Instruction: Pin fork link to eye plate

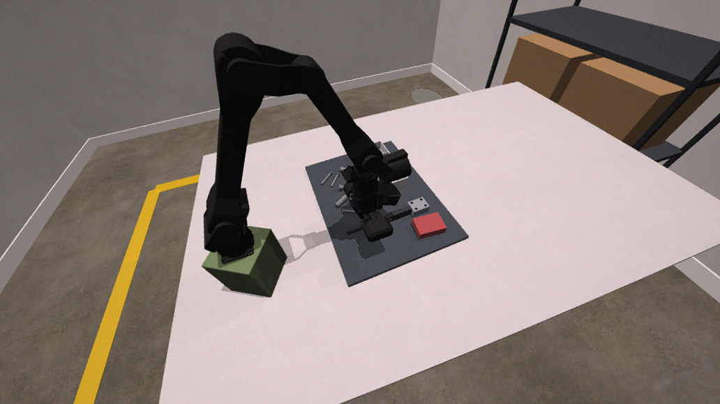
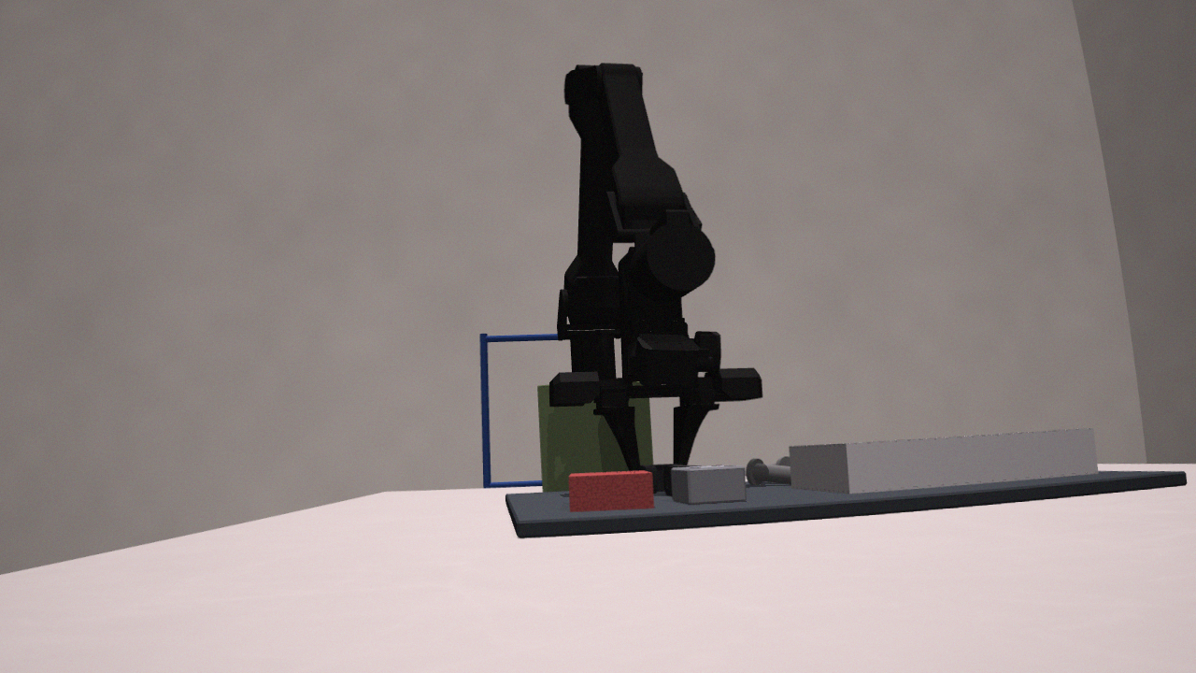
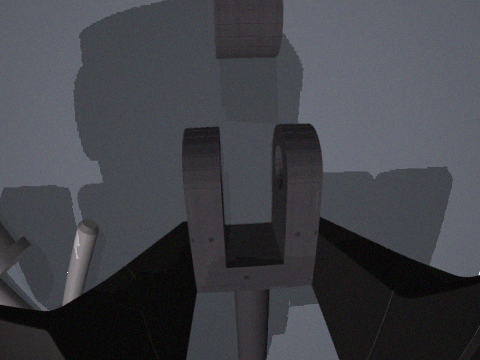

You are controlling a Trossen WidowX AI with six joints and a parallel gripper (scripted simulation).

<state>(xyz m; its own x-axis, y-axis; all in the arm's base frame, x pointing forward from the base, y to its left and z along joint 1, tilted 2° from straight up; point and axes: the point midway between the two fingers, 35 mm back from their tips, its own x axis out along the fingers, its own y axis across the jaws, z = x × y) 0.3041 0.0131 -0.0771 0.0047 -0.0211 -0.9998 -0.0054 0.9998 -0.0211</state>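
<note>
The fork link is 30 mm below my hand. From my hand the other things lie so: grey mount 160 mm ahead, 20 mm below; then dark mat 100 mm to the left, 60 mm ahead, 50 mm below; then eye plate 80 mm ahead, 30 mm below.
</note>
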